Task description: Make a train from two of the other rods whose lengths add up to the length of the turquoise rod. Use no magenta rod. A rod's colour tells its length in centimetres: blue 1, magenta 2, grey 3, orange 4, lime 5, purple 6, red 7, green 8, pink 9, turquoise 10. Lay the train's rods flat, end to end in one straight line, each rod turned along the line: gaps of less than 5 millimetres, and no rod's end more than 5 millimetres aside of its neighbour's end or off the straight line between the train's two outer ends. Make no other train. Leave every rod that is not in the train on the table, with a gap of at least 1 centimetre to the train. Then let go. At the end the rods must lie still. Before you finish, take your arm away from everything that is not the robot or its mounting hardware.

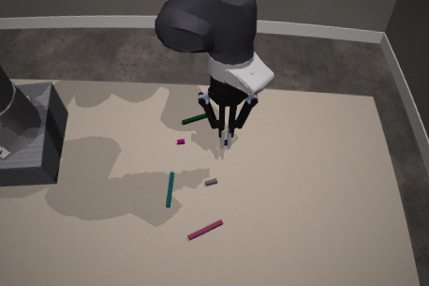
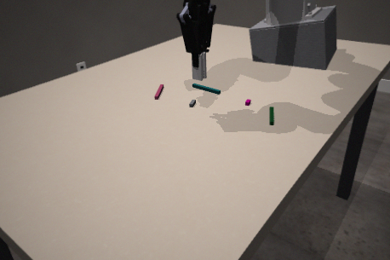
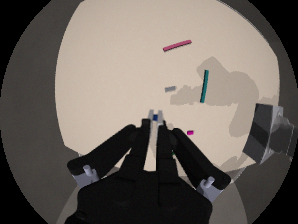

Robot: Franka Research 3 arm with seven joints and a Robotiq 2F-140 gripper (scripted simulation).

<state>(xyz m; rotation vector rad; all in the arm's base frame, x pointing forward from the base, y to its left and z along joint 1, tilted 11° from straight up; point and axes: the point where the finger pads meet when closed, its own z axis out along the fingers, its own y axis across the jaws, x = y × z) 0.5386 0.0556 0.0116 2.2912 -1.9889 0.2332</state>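
The grey rod is 30 mm behind my hand, 50 mm to the right of it and 130 mm below it. Round my hand: blue rod (30 mm below); then turquoise rod (130 mm behind, 90 mm to the right, 130 mm below); then magenta rod (130 mm behind, 70 mm to the left, 130 mm below).
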